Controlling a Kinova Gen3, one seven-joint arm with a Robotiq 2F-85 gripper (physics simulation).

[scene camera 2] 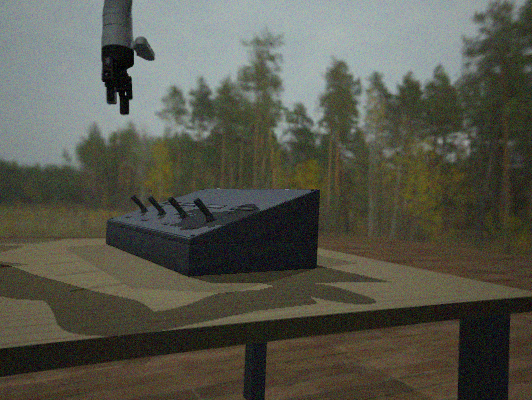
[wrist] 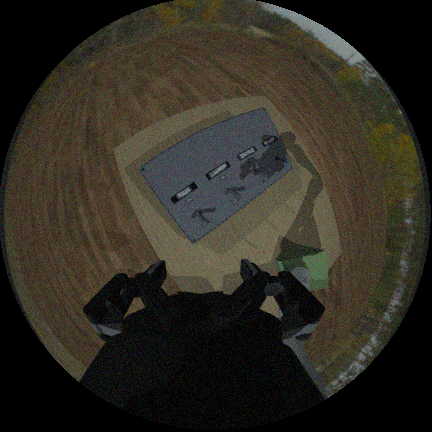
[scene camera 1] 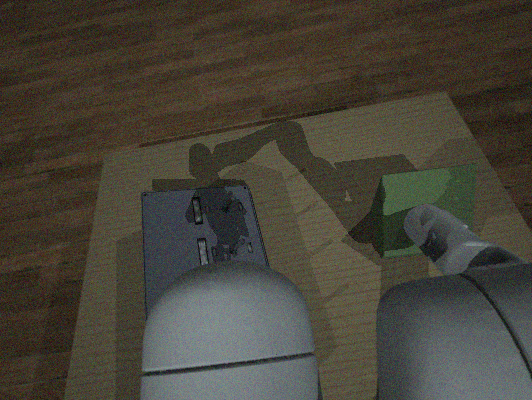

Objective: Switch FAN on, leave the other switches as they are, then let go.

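Pixels of known places: gripper, fingertip midpoint: (scene camera 2: 118, 109) (wrist: 202, 268); arm's base, origin of the base link: (wrist: 299, 274) (scene camera 1: 423, 222).
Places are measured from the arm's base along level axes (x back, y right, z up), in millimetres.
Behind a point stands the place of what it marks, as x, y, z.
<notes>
The dark blue-grey sloped switch panel (scene camera 1: 167, 220) {-603, 24, 46} (scene camera 2: 280, 245) {-593, 120, -40} (wrist: 200, 145) {-566, -199, 51} stands on the table. In the wrist view the FAN lever (wrist: 202, 215) {-376, -267, 31} is nearest the panel's left end, below the leftmost label (wrist: 184, 192) {-458, -288, 22}, whose lettering is blurred. In scene camera 2 it is the farthest lever (scene camera 2: 138, 204) {-377, -267, 16} and leans toward the low edge, the OFF side, like the other levers. The arm hides it in scene camera 1. My gripper (scene camera 2: 118, 107) {-324, -300, 246} (wrist: 202, 268) {-324, -300, 246} is open and empty, high above the panel's low-edge side, touching nothing. It is hidden in scene camera 1.
The other three levers stand in the same row; the nearest in scene camera 2 is the PUMP lever (scene camera 2: 204, 210) {-460, 84, 17}. A green block (scene camera 1: 420, 190) {-11, 52, 59} (wrist: 317, 262) {-47, 56, 66} stands on the wooden table (scene camera 1: 415, 120) {96, 391, -86} (scene camera 2: 415, 280) {-796, 235, -86} by the arm. The arm's shadow darkens the PUMP end.
</notes>
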